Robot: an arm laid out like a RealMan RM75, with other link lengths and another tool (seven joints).
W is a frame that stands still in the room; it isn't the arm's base.
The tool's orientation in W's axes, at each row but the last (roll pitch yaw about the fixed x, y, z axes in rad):
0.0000 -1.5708 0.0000
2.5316 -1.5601 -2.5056
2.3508 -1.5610 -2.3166
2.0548 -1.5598 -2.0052
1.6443 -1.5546 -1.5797
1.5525 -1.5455 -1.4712
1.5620 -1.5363 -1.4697
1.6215 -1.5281 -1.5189
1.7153 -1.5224 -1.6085
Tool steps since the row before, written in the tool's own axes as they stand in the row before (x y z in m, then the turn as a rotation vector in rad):
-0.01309 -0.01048 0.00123 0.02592 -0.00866 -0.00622
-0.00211 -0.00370 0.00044 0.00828 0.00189 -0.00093
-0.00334 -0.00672 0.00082 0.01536 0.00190 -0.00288
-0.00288 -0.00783 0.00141 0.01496 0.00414 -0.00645
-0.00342 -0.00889 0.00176 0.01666 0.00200 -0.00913
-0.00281 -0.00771 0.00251 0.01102 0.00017 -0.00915
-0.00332 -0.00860 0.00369 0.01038 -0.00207 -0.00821
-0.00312 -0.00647 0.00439 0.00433 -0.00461 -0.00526
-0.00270 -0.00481 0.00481 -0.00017 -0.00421 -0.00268
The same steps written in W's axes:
-0.00123 -0.01048 -0.01309 0.00622 -0.00866 0.02592
-0.00033 -0.00370 -0.00214 0.00081 0.00186 0.00830
-0.00057 -0.00672 -0.00339 0.00271 0.00189 0.01539
-0.00101 -0.00786 -0.00296 0.00617 0.00431 0.01503
-0.00118 -0.00893 -0.00357 0.00898 0.00232 0.01670
-0.00188 -0.00782 -0.00300 0.00913 0.00064 0.01102
-0.00289 -0.00878 -0.00361 0.00840 -0.00166 0.01030
-0.00371 -0.00675 -0.00340 0.00571 -0.00423 0.00414
-0.00426 -0.00516 -0.00296 0.00311 -0.00389 -0.00035

